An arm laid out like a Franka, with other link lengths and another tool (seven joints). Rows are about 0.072 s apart.
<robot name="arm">
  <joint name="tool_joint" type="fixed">
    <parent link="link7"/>
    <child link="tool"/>
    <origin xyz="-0.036 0.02 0.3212" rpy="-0.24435 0 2.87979"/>
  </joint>
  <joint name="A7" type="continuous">
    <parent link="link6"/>
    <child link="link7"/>
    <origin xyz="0 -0.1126 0" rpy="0 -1.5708 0"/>
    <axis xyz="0 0 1"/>
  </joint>
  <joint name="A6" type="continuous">
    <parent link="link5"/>
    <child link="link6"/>
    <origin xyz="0 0 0" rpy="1.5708 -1.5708 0"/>
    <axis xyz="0 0 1"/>
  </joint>
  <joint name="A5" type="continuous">
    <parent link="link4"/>
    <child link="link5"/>
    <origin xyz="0.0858 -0.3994 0" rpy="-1.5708 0 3.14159"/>
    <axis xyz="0 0 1"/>
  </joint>
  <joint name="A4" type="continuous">
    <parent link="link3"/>
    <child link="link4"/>
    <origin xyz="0 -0.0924 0" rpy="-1.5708 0 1.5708"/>
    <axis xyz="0 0 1"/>
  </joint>
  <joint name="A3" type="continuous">
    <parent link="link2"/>
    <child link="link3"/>
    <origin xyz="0.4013 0 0" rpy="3.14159 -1.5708 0"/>
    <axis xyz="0 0 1"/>
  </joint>
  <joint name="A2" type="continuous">
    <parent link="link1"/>
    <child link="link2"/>
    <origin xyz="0 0 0" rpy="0 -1.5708 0"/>
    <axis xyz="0 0 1"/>
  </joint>
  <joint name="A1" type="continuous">
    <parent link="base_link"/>
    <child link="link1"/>
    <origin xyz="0 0 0.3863" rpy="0 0 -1.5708"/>
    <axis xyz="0 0 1"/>
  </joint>
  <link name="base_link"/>
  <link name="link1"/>
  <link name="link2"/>
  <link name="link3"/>
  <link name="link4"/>
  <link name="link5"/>
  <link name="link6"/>
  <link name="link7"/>
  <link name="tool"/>
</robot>
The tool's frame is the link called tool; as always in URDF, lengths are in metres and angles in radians. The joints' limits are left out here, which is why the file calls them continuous.
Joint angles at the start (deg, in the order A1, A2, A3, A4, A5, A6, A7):
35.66, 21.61, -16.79, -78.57, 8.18, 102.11, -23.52
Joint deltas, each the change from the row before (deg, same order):
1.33, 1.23, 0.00, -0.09, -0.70, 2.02, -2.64
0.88, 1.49, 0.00, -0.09, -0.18, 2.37, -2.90
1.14, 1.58, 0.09, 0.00, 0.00, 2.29, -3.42
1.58, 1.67, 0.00, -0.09, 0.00, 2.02, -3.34
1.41, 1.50, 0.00, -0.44, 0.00, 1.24, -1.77
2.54, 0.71, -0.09, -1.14, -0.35, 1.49, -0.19
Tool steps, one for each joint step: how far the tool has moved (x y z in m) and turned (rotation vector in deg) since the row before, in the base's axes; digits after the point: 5 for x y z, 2 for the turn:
0.00384, 0.01409, -0.01351, -0.86, -1.17, 4.03
0.00693, 0.01205, -0.01604, -0.45, -1.12, 3.77
0.00391, 0.01672, -0.01673, -0.38, -0.98, 4.63
-0.00093, 0.02012, -0.01929, -0.61, -0.60, 4.91
-0.00615, 0.01598, -0.02168, -0.83, 0.35, 3.13
-0.01557, 0.02551, -0.01678, -0.71, -0.01, 2.63

